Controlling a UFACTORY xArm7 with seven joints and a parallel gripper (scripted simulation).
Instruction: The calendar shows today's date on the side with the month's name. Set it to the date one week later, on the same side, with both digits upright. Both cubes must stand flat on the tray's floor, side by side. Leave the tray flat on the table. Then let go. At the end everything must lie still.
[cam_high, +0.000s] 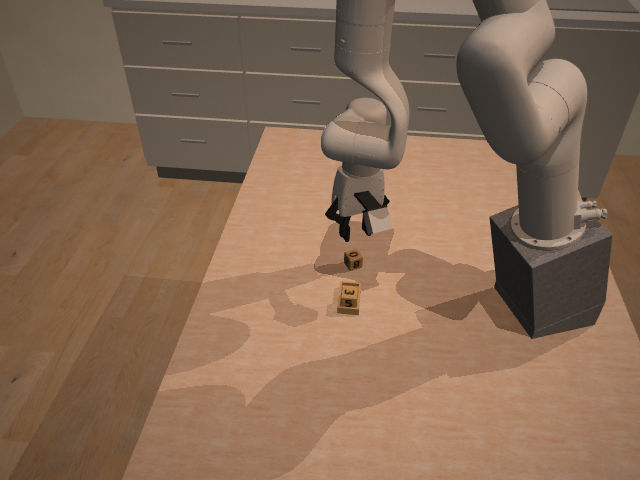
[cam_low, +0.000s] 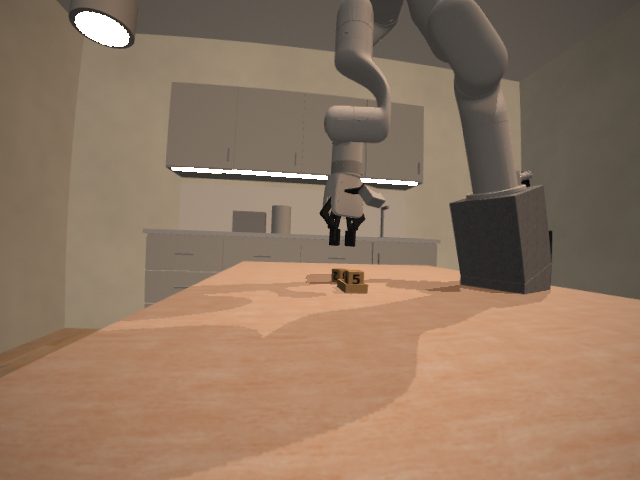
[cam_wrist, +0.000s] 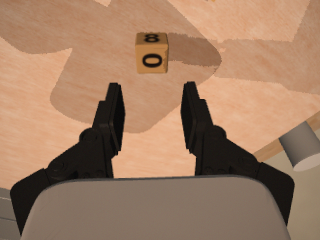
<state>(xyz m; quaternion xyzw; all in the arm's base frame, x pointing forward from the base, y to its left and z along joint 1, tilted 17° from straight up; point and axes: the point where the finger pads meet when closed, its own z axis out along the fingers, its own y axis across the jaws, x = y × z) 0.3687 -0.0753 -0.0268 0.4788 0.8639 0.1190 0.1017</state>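
Now: hand 90 mm above the wooden cube.
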